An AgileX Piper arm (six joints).
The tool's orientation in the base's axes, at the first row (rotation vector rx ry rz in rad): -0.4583, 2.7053, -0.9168
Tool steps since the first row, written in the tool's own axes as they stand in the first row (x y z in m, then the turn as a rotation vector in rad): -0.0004, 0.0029, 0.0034, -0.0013, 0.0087, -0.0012; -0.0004, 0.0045, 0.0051, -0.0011, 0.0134, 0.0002; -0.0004, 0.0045, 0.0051, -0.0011, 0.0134, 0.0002; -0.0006, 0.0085, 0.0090, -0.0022, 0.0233, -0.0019; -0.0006, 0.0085, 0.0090, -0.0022, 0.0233, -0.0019; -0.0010, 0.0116, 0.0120, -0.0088, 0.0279, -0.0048; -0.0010, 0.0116, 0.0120, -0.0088, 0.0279, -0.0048
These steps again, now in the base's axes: 0.0009, 0.0005, -0.0044, -0.0011, 0.0077, -0.0043; 0.0011, 0.0008, -0.0067, -0.0018, 0.0104, -0.0084; 0.0011, 0.0008, -0.0067, -0.0018, 0.0104, -0.0084; 0.0017, 0.0017, -0.0122, -0.0036, 0.0194, -0.0128; 0.0017, 0.0017, -0.0122, -0.0036, 0.0194, -0.0128; 0.0024, 0.0026, -0.0163, 0.0006, 0.0269, -0.0125; 0.0024, 0.0026, -0.0163, 0.0006, 0.0269, -0.0125
